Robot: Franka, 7 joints.
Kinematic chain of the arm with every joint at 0, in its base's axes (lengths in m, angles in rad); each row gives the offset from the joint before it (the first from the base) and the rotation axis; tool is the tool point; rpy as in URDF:
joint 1: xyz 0 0 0.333 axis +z
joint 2: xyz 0 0 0 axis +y
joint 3: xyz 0 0 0.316 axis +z
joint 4: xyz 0.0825 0 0 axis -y
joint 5: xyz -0.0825 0 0.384 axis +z
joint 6: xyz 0 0 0 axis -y
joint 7: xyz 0.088 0 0 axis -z
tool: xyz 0 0 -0.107 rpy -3.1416 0 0
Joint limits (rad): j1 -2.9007..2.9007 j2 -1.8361..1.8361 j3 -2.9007..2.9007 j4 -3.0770..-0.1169 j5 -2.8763..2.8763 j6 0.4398..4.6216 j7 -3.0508..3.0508
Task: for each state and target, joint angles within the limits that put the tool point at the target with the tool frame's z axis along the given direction. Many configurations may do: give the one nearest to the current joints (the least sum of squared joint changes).
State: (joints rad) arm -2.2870 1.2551 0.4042 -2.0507 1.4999 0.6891 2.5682
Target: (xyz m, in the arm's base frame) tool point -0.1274 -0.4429 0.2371 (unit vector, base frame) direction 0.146 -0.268 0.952
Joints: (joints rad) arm -2.6499 0.7703 0.5428 -2.3462 1.8886 0.6901 2.5682
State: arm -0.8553 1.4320 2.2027 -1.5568 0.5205 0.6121 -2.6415
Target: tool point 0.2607 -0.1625 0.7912 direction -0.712 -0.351 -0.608
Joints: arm -0.8532 1.4513 2.6688 -1.5336 1.0465 0.5056 -2.6415
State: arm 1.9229 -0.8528 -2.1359 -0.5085 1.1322 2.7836 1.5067
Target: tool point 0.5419 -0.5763 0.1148 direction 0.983 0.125 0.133
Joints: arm 1.8192 -1.4995 -2.2258 -0.9597 1.1671 2.2804 1.5067
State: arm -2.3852 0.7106 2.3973 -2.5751 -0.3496 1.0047 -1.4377
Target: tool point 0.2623 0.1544 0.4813 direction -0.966 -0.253 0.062
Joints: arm -2.1637 0.2019 2.5781 -2.2206 0.3938 0.4651 -1.4377
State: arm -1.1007 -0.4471 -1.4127 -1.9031 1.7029 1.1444 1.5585
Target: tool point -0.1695 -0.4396 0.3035 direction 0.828 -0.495 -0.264
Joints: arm -0.9244 0.1807 -1.2300 -2.3941 1.4796 1.6216 1.5585
